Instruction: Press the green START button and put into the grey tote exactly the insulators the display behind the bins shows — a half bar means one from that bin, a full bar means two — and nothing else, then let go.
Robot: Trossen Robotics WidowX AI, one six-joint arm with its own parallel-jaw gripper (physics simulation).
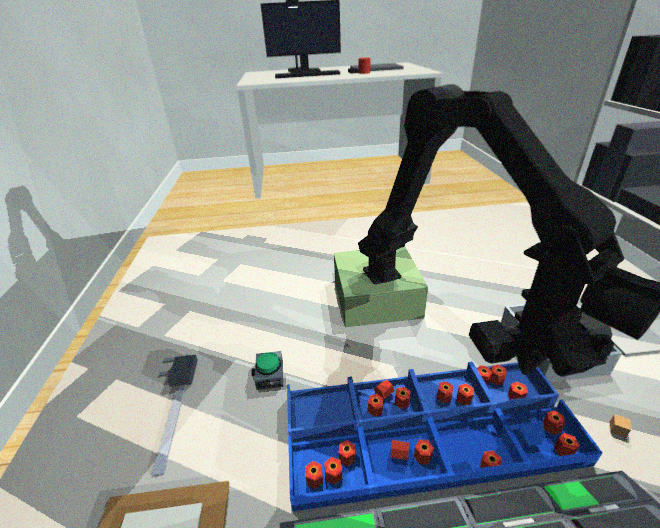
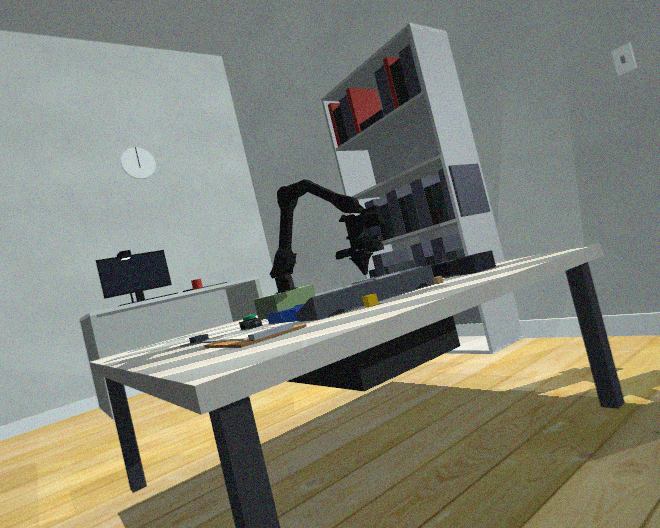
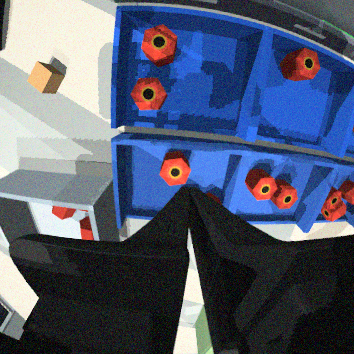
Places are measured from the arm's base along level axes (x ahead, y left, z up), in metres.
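Pixels of known places: gripper, between the fingertips: [image 1: 524,372] [image 2: 365,274] [image 3: 187,194]; arm's base, origin of its link: [image 1: 381,273] [image 2: 286,291].
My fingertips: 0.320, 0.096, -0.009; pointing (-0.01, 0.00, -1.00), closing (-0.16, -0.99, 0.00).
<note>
Ahead of a thing's pixels: the offset from my fingertips to its top centre, as dx, dy, dz. "spot": to the spot under its first point.
My gripper [image 1: 529,367] [image 2: 365,272] [image 3: 187,194] is shut and empty, above the end bin beside the tote. There, one red insulator @(-0.004, +0.007, -0.045) [image 3: 175,171] shows whole; another @(-0.054, -0.023, -0.045) [image 3: 214,197] is mostly hidden by the fingertips. The blue bins [image 1: 440,482] [image 2: 282,315] hold red insulators in two rows; one corner bin near the button is empty. The grey tote @(-0.075, +0.152, -0.021) [image 1: 605,360] [image 3: 55,185] holds at least two red insulators @(-0.032, +0.131, -0.046) [image 3: 63,212] @(-0.071, +0.114, -0.046) [image 3: 86,230], partly hidden. The green button @(-0.203, -0.375, -0.034) [image 1: 268,362] [image 2: 250,317] stands apart. The display @(spot: +0.157, -0.139, -0.033) [image 1: 517,521] shows a half green bar @(+0.161, -0.029, -0.028) [image 1: 571,494] and another green bar @(spot: +0.088, -0.336, -0.031) [image 1: 341,520], cut off by the frame edge.
An orange cube @(+0.094, +0.115, -0.055) [image 1: 620,425] [image 2: 438,279] [image 3: 45,77] lies past the bins' end. A yellow cube @(+0.236, -0.306, -0.047) [image 2: 370,300] sits by the display's back. A green block [image 1: 379,309] [image 2: 283,300] stands around the arm's lower part. A dark-headed tool @(spot: -0.255, -0.530, -0.056) [image 1: 181,369] and a wooden frame @(spot: -0.006, -0.487, -0.069) [image 1: 215,501] lie on the button side.
</note>
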